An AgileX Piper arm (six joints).
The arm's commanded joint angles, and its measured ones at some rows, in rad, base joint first. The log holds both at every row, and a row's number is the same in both.
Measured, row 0: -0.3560 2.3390 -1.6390 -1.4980 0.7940 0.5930
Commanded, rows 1 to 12: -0.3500 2.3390 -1.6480 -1.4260 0.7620 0.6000; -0.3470 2.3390 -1.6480 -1.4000 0.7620 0.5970; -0.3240 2.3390 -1.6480 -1.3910 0.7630 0.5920; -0.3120 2.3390 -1.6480 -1.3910 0.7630 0.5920; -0.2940 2.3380 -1.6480 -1.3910 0.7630 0.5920; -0.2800 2.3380 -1.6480 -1.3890 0.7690 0.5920; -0.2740 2.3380 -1.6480 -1.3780 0.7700 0.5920; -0.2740 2.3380 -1.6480 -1.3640 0.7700 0.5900; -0.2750 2.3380 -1.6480 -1.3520 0.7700 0.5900; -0.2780 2.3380 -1.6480 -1.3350 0.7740 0.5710; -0.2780 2.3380 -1.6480 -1.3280 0.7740 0.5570; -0.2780 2.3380 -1.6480 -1.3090 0.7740 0.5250
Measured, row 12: -0.2730 2.3390 -1.6390 -1.3290 0.7600 0.5650
